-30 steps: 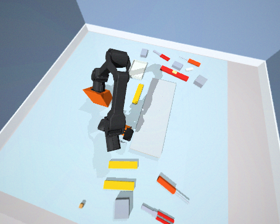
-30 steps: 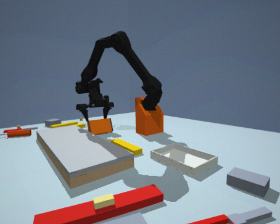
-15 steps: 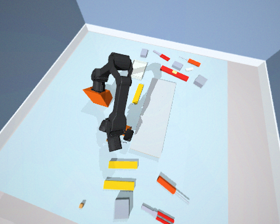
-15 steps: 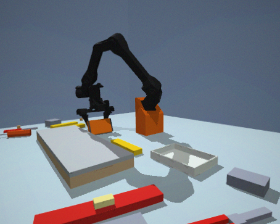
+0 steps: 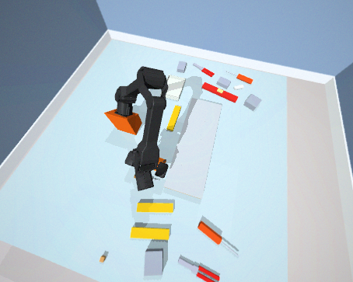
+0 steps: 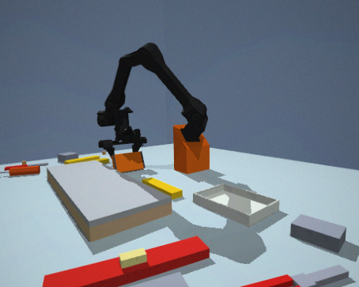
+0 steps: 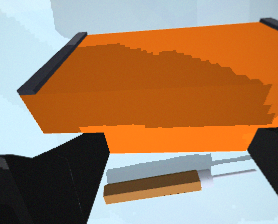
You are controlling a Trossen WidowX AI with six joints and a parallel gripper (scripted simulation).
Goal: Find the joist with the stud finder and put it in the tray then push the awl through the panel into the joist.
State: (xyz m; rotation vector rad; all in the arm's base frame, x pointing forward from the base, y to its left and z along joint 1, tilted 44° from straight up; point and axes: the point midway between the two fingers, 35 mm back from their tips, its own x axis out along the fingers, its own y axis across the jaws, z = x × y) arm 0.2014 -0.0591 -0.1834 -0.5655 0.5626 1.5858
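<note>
Right now the brown-handled awl is 60 mm to the right of my gripper tip, 20 mm below it and 20 mm ahead of it. The rest, counted from my gripper tip: red level 590 mm to the left, 190 mm ahead, 10 mm below; white tray 510 mm to the left, 90 mm behind, 10 mm below; orange stud finder 10 mm to the left, 10 mm ahead.
</note>
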